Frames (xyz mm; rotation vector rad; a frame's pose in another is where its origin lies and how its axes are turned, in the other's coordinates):
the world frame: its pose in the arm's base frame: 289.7 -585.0 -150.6 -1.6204 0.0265 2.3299
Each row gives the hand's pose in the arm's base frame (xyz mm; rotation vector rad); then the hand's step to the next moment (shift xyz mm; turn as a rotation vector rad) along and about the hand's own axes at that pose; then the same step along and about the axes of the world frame.
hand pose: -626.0 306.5 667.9 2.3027 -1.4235 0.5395
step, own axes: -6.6 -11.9 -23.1 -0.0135 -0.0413 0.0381
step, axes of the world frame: -10.4 -24.3 4.7 0.0310 -0.0102 -0.0477
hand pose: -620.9 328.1 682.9 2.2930 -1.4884 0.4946
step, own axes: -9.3 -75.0 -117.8 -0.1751 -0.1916 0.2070
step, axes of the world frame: -78.5 -115.8 0.3 0.2474 -0.0958 -0.1996
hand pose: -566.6 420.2 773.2 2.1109 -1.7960 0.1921
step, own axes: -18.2 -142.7 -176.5 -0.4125 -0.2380 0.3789
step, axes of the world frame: -147.7 -154.2 -79.0 0.5186 -0.2091 -0.2402
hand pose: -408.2 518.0 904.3 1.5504 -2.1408 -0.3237
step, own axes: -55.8 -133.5 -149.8 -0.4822 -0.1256 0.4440
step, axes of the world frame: -109.2 -79.3 -158.6 0.5958 -0.2709 -0.1308
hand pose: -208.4 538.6 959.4 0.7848 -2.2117 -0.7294
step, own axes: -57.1 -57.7 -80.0 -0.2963 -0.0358 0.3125
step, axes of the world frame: -28.7 -7.3 -110.0 0.3854 -0.1925 -0.0332
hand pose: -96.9 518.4 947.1 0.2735 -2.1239 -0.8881
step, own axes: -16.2 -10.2 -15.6 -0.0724 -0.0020 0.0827
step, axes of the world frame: 0.4 3.5 -24.4 0.0957 -0.0540 -0.0022
